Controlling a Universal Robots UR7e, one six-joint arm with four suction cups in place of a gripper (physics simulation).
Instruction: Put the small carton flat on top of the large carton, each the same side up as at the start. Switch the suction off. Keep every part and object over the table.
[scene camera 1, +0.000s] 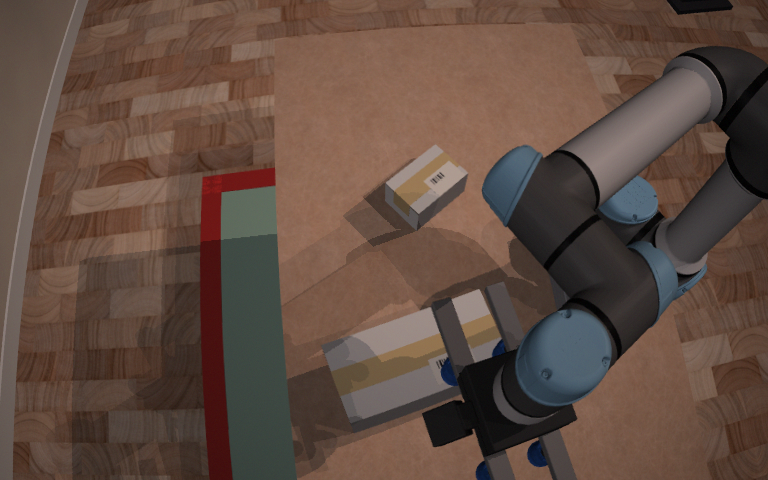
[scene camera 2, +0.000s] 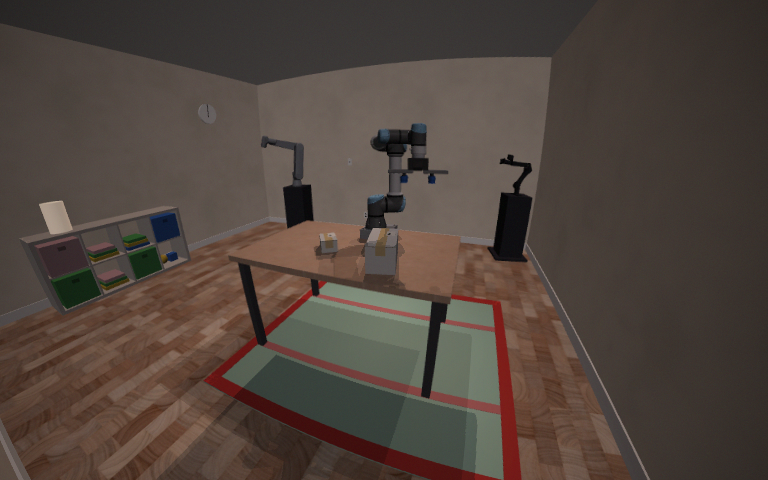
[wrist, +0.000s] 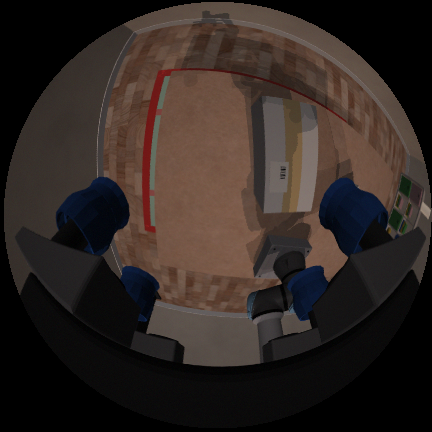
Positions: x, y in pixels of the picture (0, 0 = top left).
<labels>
large carton: scene camera 1 383, 373; scene camera 2; wrist
same spot on large carton: (wrist: 285, 136) = (scene camera 2: 386, 239)
</labels>
